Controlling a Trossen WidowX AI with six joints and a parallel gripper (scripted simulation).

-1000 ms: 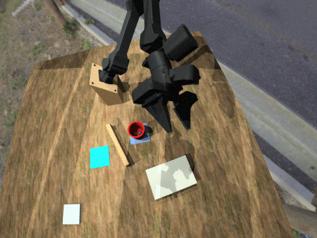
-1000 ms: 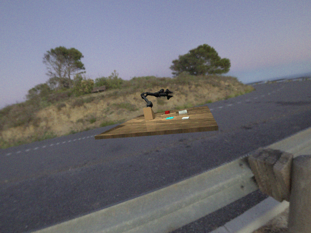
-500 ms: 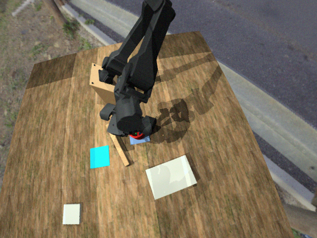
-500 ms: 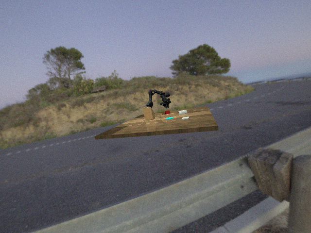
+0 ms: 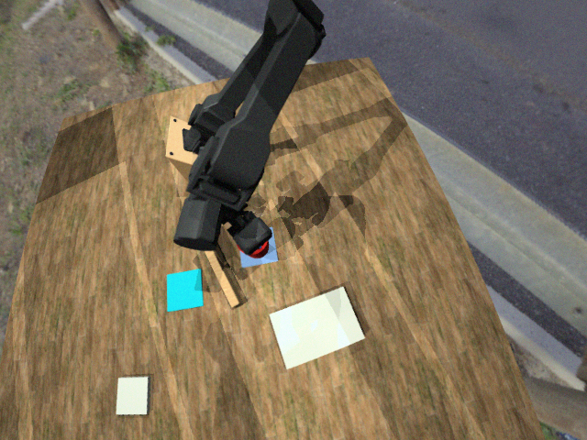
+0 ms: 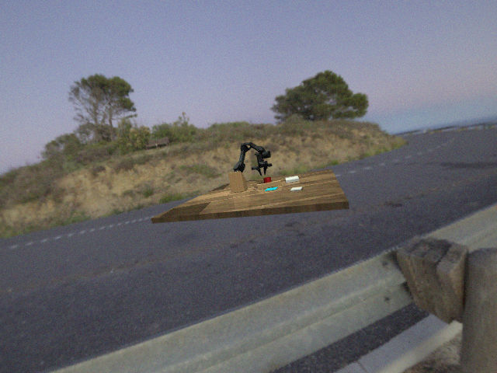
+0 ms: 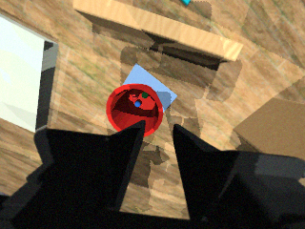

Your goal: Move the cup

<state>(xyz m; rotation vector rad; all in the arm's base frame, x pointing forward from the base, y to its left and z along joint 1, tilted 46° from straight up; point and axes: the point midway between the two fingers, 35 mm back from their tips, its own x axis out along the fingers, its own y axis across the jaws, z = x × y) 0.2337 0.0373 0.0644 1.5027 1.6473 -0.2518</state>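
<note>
Right now the red cup is 60 mm below my gripper tip, 30 mm ahead of it and 10 mm to the left of it. The rest, counted from my gripper tip: pale blue pad: 110 mm below, 30 mm ahead, 10 mm to the left; then blue marble: 80 mm below, 30 mm ahead, 20 mm to the left; then thin wooden bar: 90 mm to the right, 90 mm below, 60 mm ahead.
</note>
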